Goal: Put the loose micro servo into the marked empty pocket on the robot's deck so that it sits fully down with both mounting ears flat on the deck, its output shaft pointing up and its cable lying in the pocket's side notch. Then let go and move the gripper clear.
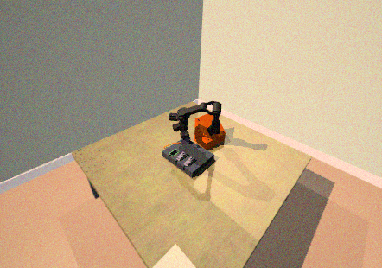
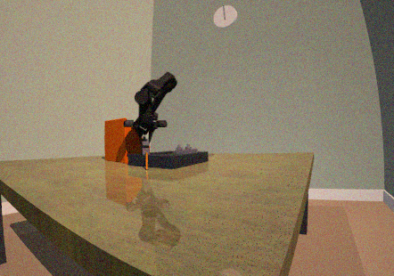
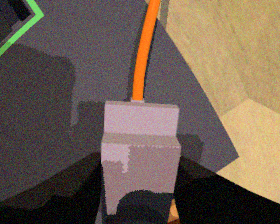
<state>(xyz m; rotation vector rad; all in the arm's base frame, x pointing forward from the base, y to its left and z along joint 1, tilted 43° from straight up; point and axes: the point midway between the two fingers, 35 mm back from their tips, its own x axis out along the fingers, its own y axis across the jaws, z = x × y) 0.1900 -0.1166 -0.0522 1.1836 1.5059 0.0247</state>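
My gripper tip is 10 cm to the right of the dark grey deck, 7 cm above it and 2 cm short of it.
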